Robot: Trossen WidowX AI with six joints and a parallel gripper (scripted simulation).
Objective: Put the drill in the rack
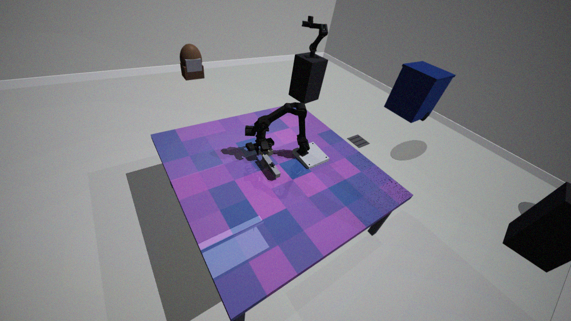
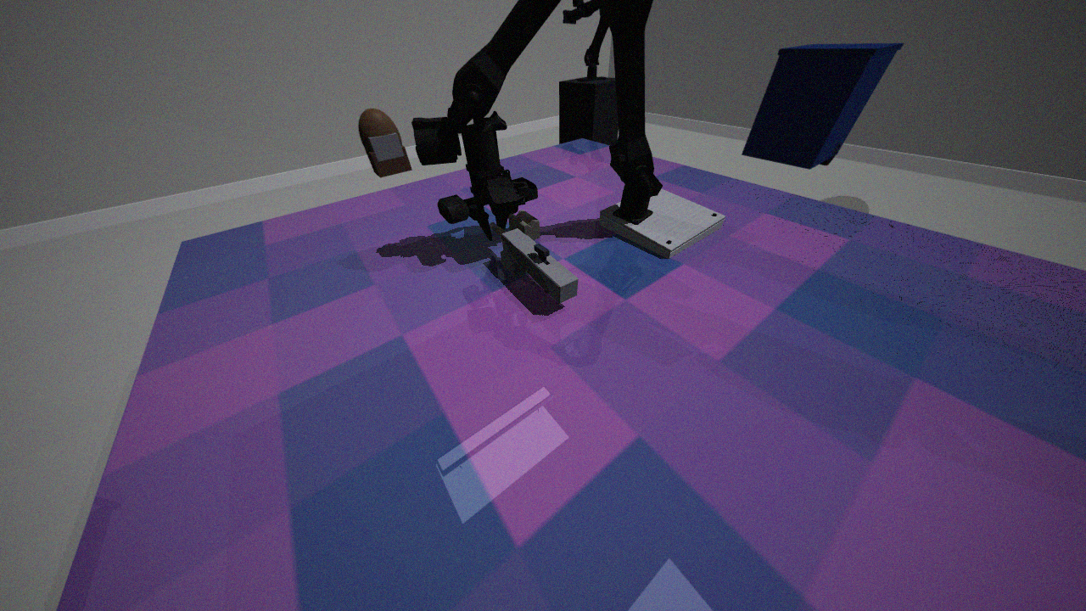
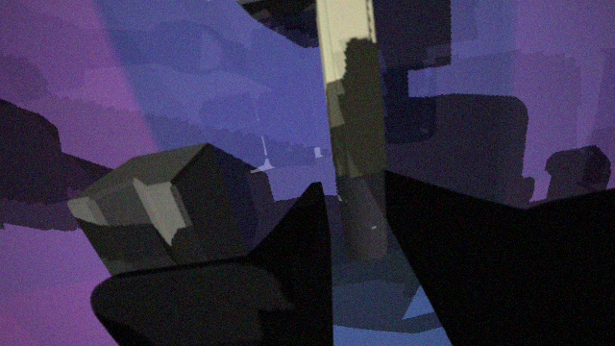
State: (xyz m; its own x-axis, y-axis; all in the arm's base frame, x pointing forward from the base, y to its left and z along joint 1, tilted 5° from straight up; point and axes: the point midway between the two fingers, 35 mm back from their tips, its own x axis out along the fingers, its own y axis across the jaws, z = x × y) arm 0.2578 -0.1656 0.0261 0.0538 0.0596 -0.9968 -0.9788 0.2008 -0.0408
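Now: the drill 1 cm ahead of my gripper tip, 5 cm to the left of it and 3 cm above it. The rest, counted from my gripper tip: dark key: 3 cm ahead, 18 cm to the left, 3 cm above; then grey block: 3 cm ahead, 15 cm to the left, 2 cm above; then grey rack: 8 cm behind.
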